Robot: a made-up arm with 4 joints. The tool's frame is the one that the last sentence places.
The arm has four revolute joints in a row. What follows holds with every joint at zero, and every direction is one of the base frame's. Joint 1 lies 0.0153 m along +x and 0.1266 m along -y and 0.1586 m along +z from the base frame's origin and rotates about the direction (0.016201, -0.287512, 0.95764). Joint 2 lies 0.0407 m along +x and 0.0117 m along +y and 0.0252 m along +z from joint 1 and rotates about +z. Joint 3 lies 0.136 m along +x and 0.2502 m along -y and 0.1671 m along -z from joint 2 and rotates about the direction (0.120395, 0.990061, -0.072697). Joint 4 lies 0.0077 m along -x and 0.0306 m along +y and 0.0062 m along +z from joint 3 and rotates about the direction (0.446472, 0.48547, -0.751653). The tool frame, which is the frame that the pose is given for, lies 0.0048 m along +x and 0.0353 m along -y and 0.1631 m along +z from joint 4; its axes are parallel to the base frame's.
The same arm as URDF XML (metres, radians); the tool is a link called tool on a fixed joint. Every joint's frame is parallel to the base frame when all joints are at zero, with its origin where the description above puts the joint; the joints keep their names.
<robot name="arm">
  <joint name="tool_joint" type="fixed">
    <parent link="link4"/>
    <child link="tool"/>
    <origin xyz="0.0048 -0.0353 0.1631"/>
  </joint>
  <joint name="joint 4" type="continuous">
    <parent link="link3"/>
    <child link="link4"/>
    <origin xyz="-0.0077 0.0306 0.0062"/>
    <axis xyz="0.446472 0.48547 -0.751653"/>
  </joint>
  <joint name="joint 3" type="continuous">
    <parent link="link2"/>
    <child link="link3"/>
    <origin xyz="0.136 -0.2502 -0.1671"/>
    <axis xyz="0.120395 0.990061 -0.072697"/>
  </joint>
  <joint name="joint 2" type="continuous">
    <parent link="link1"/>
    <child link="link2"/>
    <origin xyz="0.0407 0.0117 0.0252"/>
    <axis xyz="0 0 1"/>
  </joint>
  <joint name="joint 1" type="continuous">
    <parent link="base"/>
    <child link="link1"/>
    <origin xyz="0.0153 -0.1266 0.1586"/>
    <axis xyz="0.016201 -0.287512 0.95764"/>
  </joint>
  <link name="base"/>
  <link name="link1"/>
  <link name="link2"/>
  <link name="link3"/>
  <link name="link4"/>
  <link name="tool"/>
</robot>

